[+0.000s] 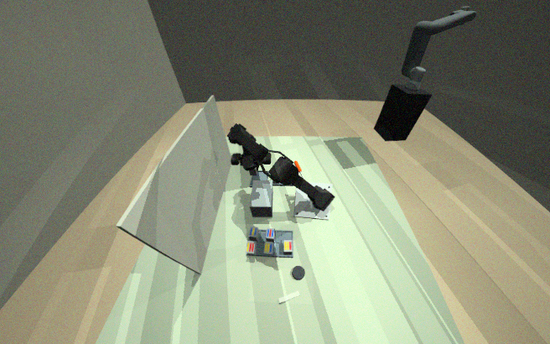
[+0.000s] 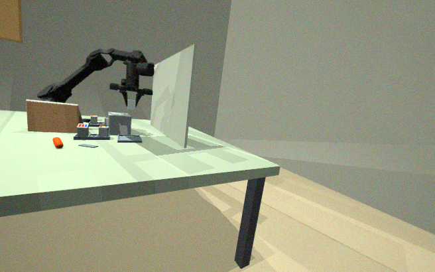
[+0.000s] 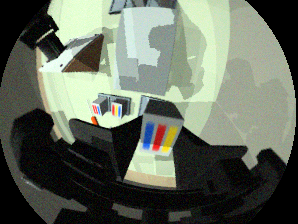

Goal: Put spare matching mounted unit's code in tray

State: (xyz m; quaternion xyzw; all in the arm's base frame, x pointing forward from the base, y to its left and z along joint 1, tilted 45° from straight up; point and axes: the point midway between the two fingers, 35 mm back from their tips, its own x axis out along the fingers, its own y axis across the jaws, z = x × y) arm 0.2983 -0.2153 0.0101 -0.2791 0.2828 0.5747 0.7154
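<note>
Right now my gripper tip is 20 mm past the flat dark tray, 70 mm to the left of it and 140 mm above it. Round my gripper tip: grey mounted unit (30 mm behind, 110 mm to the left, 100 mm below); tall grey upright panel (210 mm ahead, 90 mm to the left, 80 mm above).
</note>
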